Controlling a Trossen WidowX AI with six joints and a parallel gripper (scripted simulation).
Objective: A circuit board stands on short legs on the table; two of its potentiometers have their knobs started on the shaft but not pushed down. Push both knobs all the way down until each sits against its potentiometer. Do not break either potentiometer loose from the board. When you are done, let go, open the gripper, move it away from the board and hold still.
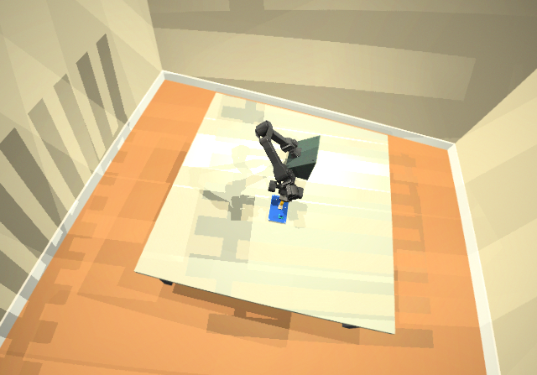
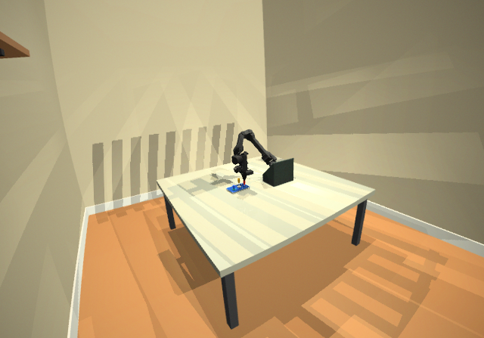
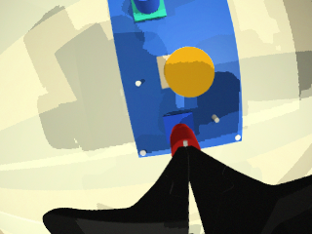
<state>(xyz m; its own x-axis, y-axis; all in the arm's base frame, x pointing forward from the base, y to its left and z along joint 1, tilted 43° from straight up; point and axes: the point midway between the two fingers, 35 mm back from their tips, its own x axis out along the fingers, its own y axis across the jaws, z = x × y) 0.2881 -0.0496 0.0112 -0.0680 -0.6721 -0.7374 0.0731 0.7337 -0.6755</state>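
Right now my gripper tip is 10 mm above the red knob. Round my gripper tip: yellow knob 50 mm ahead, 10 mm above.
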